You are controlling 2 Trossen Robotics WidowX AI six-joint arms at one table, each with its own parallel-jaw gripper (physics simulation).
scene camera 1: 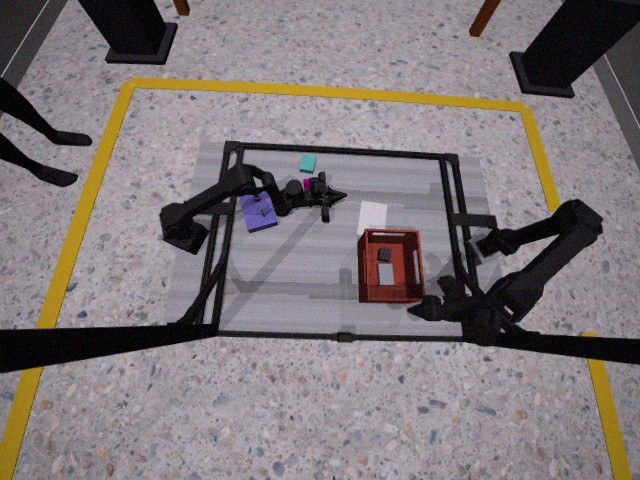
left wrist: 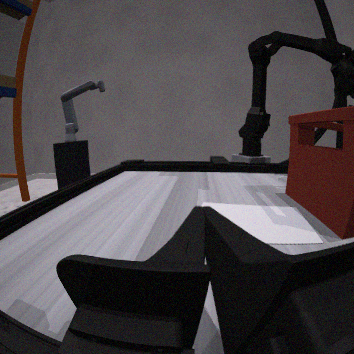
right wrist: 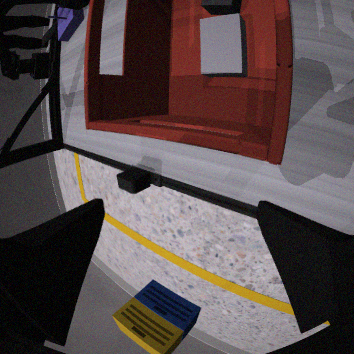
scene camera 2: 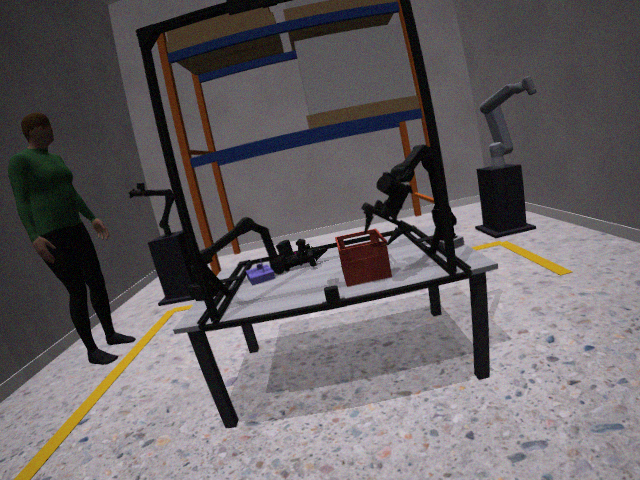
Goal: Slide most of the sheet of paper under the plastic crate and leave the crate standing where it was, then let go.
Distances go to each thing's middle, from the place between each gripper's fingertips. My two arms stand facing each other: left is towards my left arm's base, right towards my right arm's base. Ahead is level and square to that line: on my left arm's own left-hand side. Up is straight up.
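From my left hand, the red plastic crate (scene camera 1: 405, 290) is 1 cm above, 28 cm behind and 14 cm to the right. The white sheet of paper (scene camera 1: 372, 215) is 6 cm below my left hand, 7 cm behind it and 11 cm to the right of it.
The white sheet of paper is 16 cm below my right hand, 35 cm ahead of it and 7 cm to the left of it. As for the red plastic crate, my right hand is 9 cm above it, 14 cm short of it and 5 cm to the right of it.
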